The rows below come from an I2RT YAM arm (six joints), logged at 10 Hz.
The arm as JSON. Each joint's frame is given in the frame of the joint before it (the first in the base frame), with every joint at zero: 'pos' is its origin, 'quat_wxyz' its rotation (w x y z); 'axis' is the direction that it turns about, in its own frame. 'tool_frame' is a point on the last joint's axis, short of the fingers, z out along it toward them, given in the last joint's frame.
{
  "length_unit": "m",
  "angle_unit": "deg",
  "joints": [
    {
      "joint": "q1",
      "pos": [
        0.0,
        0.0,
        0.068
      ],
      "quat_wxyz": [
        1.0,
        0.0,
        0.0,
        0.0
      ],
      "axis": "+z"
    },
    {
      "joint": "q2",
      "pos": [
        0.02,
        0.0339,
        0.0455
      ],
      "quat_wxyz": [
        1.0,
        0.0,
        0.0,
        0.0
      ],
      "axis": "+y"
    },
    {
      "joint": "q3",
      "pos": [
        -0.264,
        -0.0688,
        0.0
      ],
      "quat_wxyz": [
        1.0,
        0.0,
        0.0,
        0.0
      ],
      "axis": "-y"
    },
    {
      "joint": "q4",
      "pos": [
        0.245,
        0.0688,
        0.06
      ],
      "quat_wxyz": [
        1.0,
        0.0,
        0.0,
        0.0
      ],
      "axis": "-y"
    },
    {
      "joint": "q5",
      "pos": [
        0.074,
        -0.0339,
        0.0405
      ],
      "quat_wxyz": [
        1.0,
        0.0,
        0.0,
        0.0
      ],
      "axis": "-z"
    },
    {
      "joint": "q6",
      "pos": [
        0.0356,
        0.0,
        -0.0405
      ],
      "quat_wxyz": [
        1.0,
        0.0,
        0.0,
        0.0
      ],
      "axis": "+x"
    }
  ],
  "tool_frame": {
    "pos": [
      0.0,
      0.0,
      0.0
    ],
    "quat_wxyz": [
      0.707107,
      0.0,
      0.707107,
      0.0
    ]
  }
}
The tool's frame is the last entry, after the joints.
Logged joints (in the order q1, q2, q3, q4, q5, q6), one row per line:
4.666 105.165 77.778 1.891 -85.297 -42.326
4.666 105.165 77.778 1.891 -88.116 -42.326
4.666 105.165 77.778 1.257 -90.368 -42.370
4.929 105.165 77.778 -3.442 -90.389 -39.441
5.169 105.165 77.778 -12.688 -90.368 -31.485
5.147 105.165 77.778 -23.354 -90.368 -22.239
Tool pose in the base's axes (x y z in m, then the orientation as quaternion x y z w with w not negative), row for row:
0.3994 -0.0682 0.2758 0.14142 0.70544 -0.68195 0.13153
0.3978 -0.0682 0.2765 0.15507 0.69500 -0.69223 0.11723
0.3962 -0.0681 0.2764 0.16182 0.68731 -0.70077 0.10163
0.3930 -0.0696 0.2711 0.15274 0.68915 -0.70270 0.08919
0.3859 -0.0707 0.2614 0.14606 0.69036 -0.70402 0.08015
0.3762 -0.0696 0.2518 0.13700 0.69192 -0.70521 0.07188
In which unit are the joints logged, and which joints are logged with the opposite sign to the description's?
The joints are logged in degrees. Opposite sign: q1, q5.
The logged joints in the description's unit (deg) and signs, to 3 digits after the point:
-4.666 105.165 77.778 1.891 85.297 -42.326
-4.666 105.165 77.778 1.891 88.116 -42.326
-4.666 105.165 77.778 1.257 90.368 -42.370
-4.929 105.165 77.778 -3.442 90.389 -39.441
-5.169 105.165 77.778 -12.688 90.368 -31.485
-5.147 105.165 77.778 -23.354 90.368 -22.239

